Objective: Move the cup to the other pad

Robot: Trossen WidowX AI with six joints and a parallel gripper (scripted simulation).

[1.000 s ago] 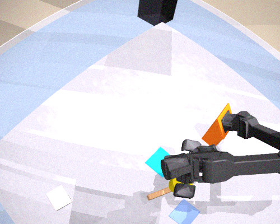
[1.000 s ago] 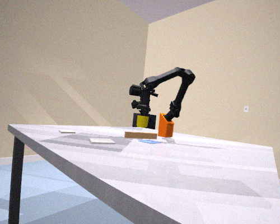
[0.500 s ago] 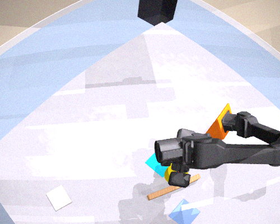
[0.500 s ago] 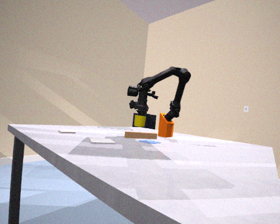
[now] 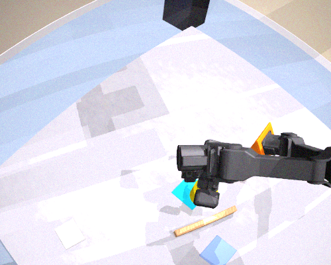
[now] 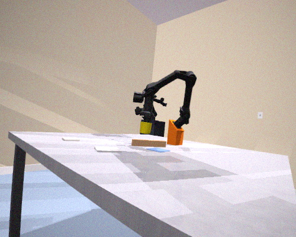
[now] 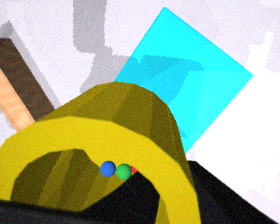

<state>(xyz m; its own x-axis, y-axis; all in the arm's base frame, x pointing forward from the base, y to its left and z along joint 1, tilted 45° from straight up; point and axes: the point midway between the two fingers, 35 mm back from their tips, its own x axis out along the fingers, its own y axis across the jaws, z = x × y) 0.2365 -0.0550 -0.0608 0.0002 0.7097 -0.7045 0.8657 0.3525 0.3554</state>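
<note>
My gripper tip is now 110 mm above the cyan pad, 20 mm to the left of it and 10 mm short of it. Also, from my gripper tip: green marble 30 mm to the left, 20 mm below, 10 mm ahead; yellow cup 20 mm ahead, 10 mm to the left; blue marble 30 mm to the left, 20 mm below, 20 mm ahead.
</note>
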